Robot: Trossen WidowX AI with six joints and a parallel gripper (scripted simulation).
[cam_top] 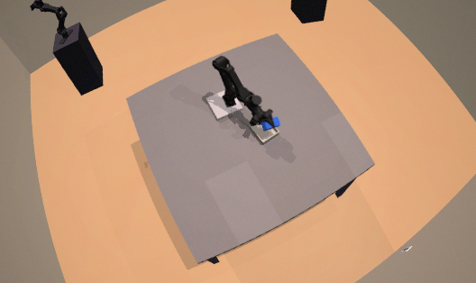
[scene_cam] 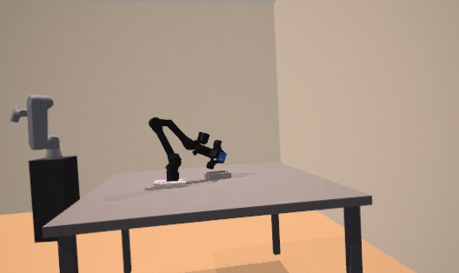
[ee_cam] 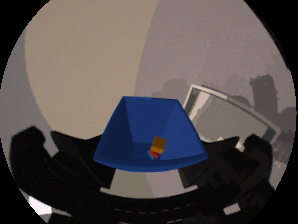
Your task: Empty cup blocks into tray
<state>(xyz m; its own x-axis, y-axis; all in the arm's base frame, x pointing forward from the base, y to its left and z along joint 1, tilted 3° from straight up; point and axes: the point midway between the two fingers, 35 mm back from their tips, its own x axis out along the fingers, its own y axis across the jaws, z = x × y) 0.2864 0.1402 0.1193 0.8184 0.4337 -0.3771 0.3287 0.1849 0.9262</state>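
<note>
My gripper tip is now 3 cm past the orange block. Also, from my gripper tip: blue cup: 3 cm behind, 2 cm to the left, 1 cm above.
</note>
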